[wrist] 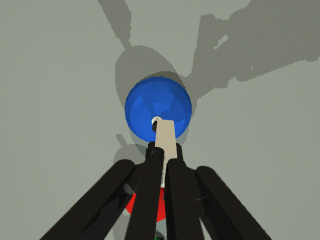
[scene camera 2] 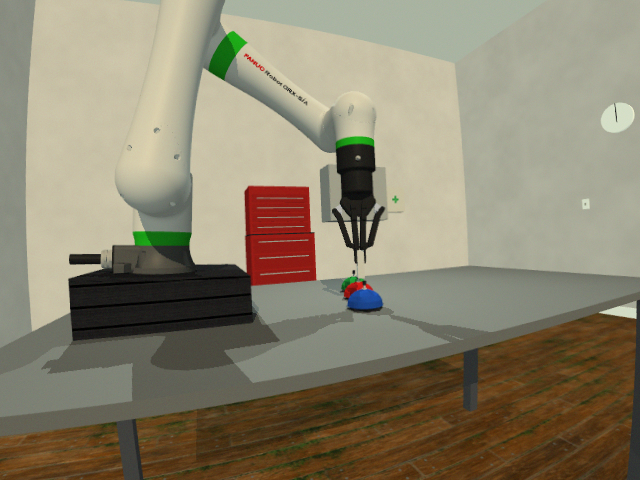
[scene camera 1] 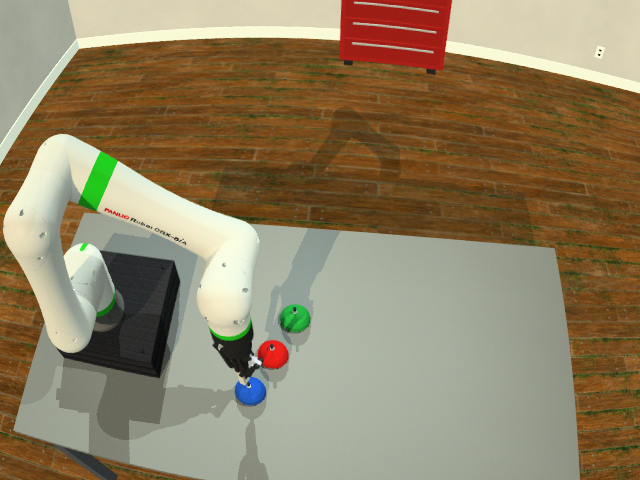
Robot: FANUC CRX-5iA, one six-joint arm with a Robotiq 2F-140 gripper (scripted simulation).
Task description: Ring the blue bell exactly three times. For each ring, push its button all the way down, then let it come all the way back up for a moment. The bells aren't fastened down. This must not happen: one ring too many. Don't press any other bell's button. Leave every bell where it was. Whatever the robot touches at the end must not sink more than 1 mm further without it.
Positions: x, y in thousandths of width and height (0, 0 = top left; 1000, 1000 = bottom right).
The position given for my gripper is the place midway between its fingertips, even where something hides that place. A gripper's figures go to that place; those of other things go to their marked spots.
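Scene:
There is a blue bell (wrist: 483, 410) in this scene, and it sits 240 mm from the lens. My own gripper (wrist: 514, 552) is 210 mm from the lens.

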